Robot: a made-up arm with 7 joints. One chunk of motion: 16 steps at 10 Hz.
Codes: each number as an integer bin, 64 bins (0 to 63) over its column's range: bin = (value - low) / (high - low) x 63, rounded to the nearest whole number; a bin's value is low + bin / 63 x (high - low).
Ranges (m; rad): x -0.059..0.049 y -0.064..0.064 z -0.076..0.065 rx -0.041..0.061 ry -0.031..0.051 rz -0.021..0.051
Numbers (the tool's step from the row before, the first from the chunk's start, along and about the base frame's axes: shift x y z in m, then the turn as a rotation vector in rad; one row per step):
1: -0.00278 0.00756 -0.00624 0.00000 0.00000 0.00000
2: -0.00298 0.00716 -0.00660 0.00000 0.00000 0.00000
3: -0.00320 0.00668 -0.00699 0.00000 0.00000 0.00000
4: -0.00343 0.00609 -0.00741 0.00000 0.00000 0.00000
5: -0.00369 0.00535 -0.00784 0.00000 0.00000 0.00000
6: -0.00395 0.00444 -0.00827 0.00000 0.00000 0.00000
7: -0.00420 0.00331 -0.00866 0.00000 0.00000 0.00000
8: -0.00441 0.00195 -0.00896 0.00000 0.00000 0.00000
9: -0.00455 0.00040 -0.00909 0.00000 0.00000 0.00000
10: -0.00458 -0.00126 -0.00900 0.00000 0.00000 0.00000
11: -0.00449 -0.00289 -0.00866 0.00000 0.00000 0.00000
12: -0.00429 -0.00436 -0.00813 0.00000 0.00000 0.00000
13: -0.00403 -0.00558 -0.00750 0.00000 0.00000 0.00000
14: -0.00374 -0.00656 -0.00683 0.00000 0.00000 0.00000
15: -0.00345 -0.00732 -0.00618 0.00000 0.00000 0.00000
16: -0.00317 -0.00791 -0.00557 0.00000 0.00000 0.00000
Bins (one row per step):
1: 33 35 31 25 24 18
2: 33 35 31 25 24 18
3: 33 35 31 25 24 18
4: 32 34 31 25 24 18
5: 32 34 30 25 24 18
6: 32 34 30 25 24 18
7: 32 33 30 25 24 18
8: 32 32 30 25 24 18
9: 32 32 30 25 24 18
10: 32 31 30 25 24 18
11: 32 30 30 25 24 18
12: 32 29 30 25 24 18
13: 32 29 31 25 24 18
14: 32 28 31 25 24 18
15: 32 28 31 25 24 18
16: 33 28 31 25 24 18

